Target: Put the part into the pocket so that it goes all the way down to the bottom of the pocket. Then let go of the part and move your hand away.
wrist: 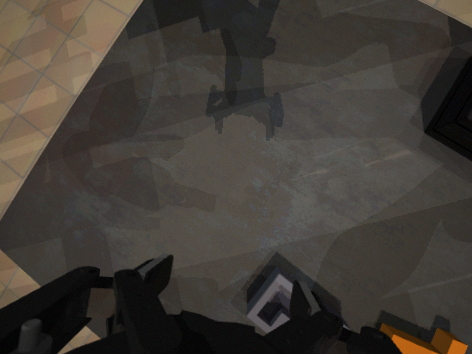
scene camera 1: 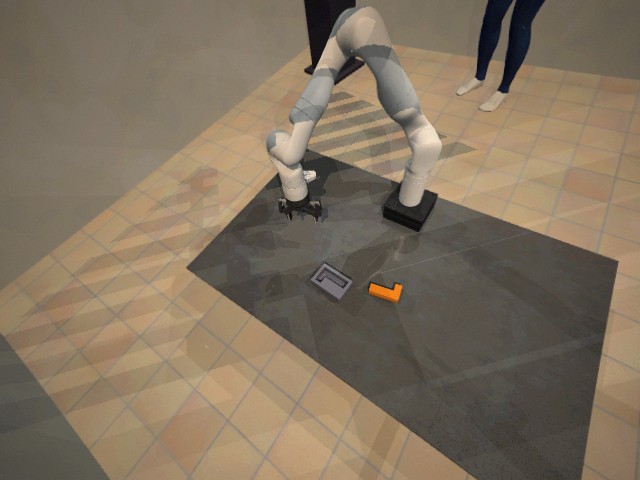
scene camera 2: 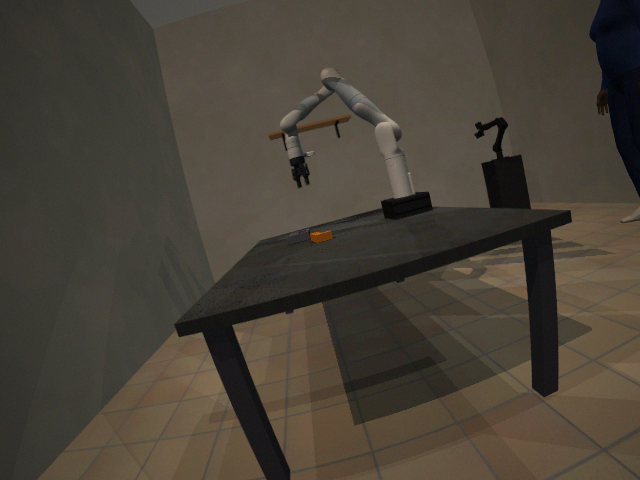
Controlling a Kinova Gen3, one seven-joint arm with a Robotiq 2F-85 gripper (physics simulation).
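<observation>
The part is an orange L-shaped block lying flat on the dark table, apart from the pocket block. The pocket is an L-shaped recess in a grey block, which lies left of the part in scene camera 1. My gripper is open and empty. It points down and hangs high above the table, away from both objects. In the wrist view the right finger covers some of the grey block, and the part is cut off by the lower edge.
The arm's black base stands on the table. Behind the table are a wall shelf, a dark pedestal with a small black arm, and a standing person.
</observation>
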